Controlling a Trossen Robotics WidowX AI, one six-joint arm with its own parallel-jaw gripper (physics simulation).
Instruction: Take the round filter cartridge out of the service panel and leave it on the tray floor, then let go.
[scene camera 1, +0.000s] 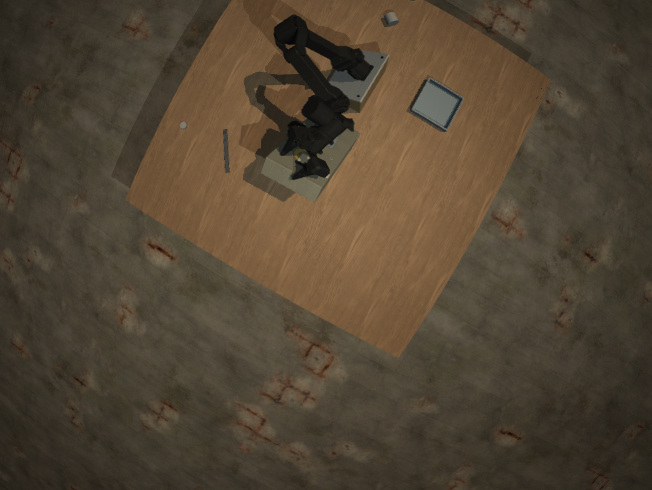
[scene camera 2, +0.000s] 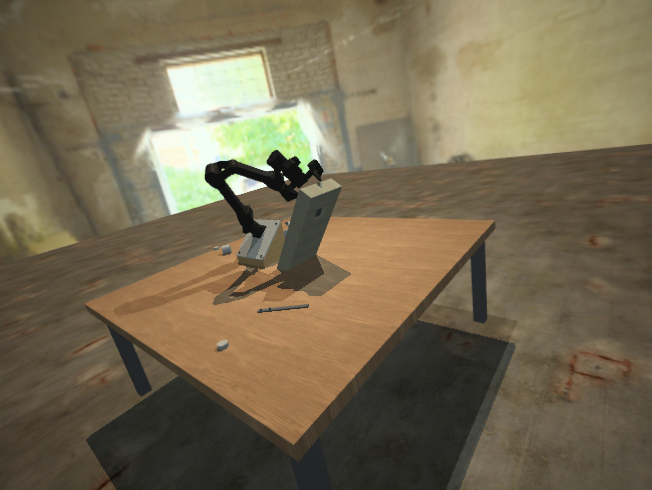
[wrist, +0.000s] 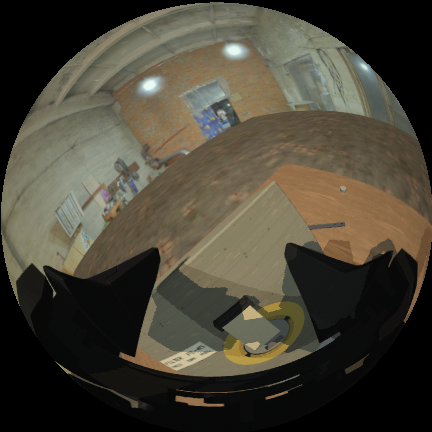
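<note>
The round filter cartridge (scene camera 1: 304, 157) (wrist: 252, 327) sits in the tilted grey-green service panel (scene camera 1: 345, 144) (scene camera 2: 310, 226) (wrist: 250, 240), inside a yellow ring (wrist: 295, 320). A pale, block-like grip with a dark end stands out from the cartridge toward the wrist camera. My gripper (scene camera 1: 287, 165) (scene camera 2: 305, 188) (wrist: 223, 253) is open and empty at the upper part of the panel, with one finger on each side of the cartridge in the wrist view. The cartridge is hidden behind the panel in scene camera 2. The tray (scene camera 1: 436, 103) lies on the table, beyond the arm's base, in scene camera 1.
The arm's base block (scene camera 1: 375, 65) (scene camera 2: 255, 250) stands close to the panel. A dark bar (scene camera 1: 226, 150) (scene camera 2: 283, 308) (wrist: 327, 226) and a small white disc (scene camera 1: 183, 125) (scene camera 2: 222, 345) (wrist: 343, 189) lie on the table. A small grey cylinder (scene camera 1: 391, 18) (scene camera 2: 226, 249) lies past the base.
</note>
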